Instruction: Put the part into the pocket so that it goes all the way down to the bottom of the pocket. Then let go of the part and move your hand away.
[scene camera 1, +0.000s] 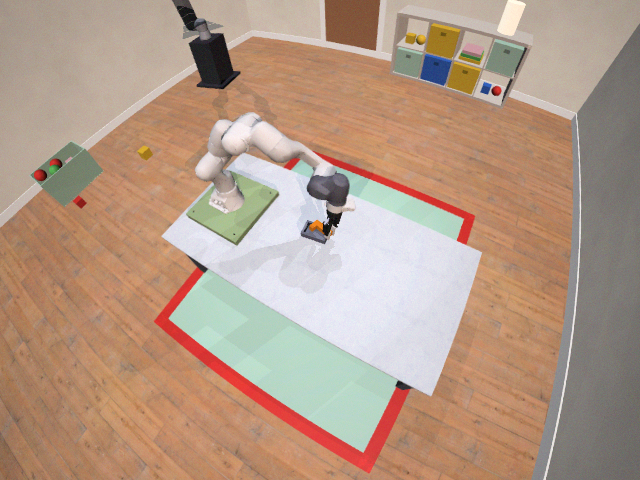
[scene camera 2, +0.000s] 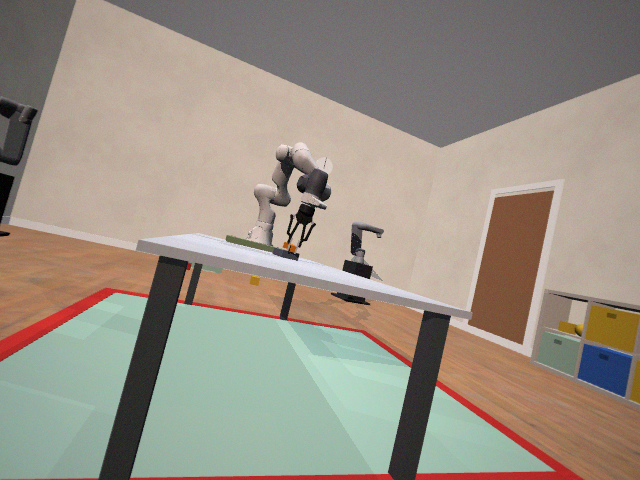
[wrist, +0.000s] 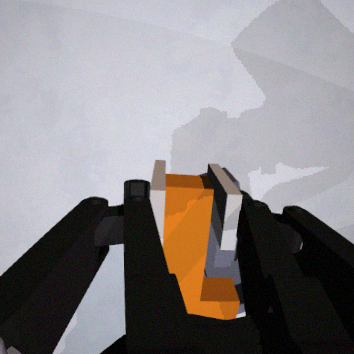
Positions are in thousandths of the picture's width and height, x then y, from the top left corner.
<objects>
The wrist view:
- gripper: 524, 513
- orange L-shaped part: 532, 561, gripped by the gripper
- dark grey pocket block: 617, 744, touched by the gripper
</objects>
